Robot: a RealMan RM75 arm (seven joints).
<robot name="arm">
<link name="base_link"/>
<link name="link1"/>
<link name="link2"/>
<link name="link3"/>
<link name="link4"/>
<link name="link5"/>
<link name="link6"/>
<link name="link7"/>
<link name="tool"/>
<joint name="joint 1" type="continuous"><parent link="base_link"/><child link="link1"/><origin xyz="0 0 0.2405" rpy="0 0 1.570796"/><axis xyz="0 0 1"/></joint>
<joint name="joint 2" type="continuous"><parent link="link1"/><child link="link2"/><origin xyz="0 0 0" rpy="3.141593 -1.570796 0"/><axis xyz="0 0 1"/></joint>
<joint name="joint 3" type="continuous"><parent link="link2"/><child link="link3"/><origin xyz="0.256 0 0" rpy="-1.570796 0 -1.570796"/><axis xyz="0 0 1"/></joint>
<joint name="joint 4" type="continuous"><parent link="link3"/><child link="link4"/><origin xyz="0 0 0" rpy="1.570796 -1.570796 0"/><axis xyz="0 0 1"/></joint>
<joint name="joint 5" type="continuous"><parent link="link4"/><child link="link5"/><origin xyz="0.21 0 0" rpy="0 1.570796 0"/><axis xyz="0 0 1"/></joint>
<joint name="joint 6" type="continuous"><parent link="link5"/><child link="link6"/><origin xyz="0 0 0" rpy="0 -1.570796 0"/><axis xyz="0 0 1"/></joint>
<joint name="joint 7" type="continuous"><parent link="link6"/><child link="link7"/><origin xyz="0.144 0 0" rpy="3.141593 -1.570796 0"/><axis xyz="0 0 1"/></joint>
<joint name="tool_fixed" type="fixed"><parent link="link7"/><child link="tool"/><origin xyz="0 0 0" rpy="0 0 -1.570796"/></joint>
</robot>
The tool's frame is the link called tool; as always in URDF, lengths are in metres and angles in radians. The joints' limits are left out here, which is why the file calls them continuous.
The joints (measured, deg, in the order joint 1, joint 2, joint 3, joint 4, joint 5, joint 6, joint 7), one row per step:
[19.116, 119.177, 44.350, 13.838, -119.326, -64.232, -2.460]
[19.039, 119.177, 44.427, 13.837, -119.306, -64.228, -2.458]
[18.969, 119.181, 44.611, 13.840, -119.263, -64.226, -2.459]
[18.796, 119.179, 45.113, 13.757, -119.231, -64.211, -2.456]
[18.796, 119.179, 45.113, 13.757, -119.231, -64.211, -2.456]
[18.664, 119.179, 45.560, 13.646, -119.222, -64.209, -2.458]
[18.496, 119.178, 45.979, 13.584, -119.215, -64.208, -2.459]
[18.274, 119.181, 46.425, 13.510, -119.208, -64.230, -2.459]
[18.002, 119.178, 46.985, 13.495, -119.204, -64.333, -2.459]
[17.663, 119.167, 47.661, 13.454, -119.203, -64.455, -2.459]
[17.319, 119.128, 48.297, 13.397, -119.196, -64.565, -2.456]
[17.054, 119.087, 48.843, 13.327, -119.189, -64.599, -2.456]
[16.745, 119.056, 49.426, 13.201, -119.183, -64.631, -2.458]
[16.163, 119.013, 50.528, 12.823, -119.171, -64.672, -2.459]
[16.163, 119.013, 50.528, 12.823, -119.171, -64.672, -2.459]
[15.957, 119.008, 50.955, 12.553, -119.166, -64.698, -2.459]
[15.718, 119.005, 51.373, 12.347, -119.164, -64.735, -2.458]
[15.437, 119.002, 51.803, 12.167, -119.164, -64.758, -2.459]
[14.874, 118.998, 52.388, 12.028, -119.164, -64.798, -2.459]
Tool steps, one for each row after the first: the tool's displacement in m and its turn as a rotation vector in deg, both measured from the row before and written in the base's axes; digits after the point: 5 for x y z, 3 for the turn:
[0.00055, -0.00043, 0.00023, 0.074, 0.031, -0.131]
[0.00065, -0.00032, 0.00051, 0.178, 0.075, -0.186]
[0.00201, -0.00092, 0.00147, 0.419, 0.092, -0.500]
[0.00000, 0.00000, 0.00000, 0.000, 0.000, 0.000]
[0.00177, -0.00077, 0.00134, 0.363, 0.041, -0.426]
[0.00171, -0.00094, 0.00119, 0.344, 0.070, -0.416]
[0.00202, -0.00132, 0.00129, 0.380, 0.070, -0.475]
[0.00206, -0.00147, 0.00167, 0.538, 0.132, -0.483]
[0.00267, -0.00192, 0.00210, 0.645, 0.129, -0.608]
[0.00285, -0.00202, 0.00223, 0.615, 0.082, -0.616]
[0.00251, -0.00162, 0.00189, 0.486, 0.049, -0.556]
[0.00297, -0.00207, 0.00198, 0.502, 0.022, -0.657]
[0.00610, -0.00439, 0.00377, 0.907, -0.044, -1.348]
[0.00000, 0.00000, 0.00000, 0.000, 0.000, 0.000]
[0.00268, -0.00193, 0.00155, 0.331, -0.096, -0.580]
[0.00253, -0.00204, 0.00143, 0.340, -0.054, -0.557]
[0.00266, -0.00230, 0.00139, 0.343, -0.033, -0.597]
[0.00403, -0.00417, 0.00175, 0.493, 0.025, -0.914]

